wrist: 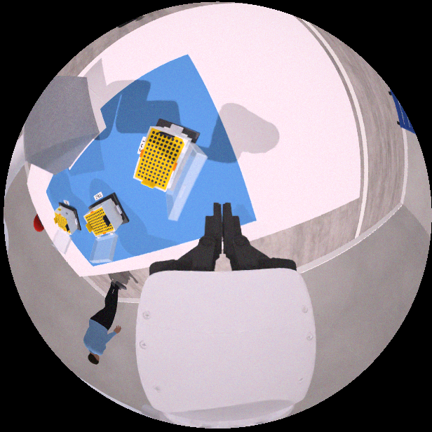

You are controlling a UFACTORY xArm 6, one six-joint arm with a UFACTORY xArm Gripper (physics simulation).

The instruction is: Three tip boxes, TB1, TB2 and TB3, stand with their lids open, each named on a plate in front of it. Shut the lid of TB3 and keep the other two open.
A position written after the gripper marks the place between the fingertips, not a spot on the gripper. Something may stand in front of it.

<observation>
In view: the gripper [221, 213], a clear lid [192, 158] and a tip box [69, 213].
</observation>
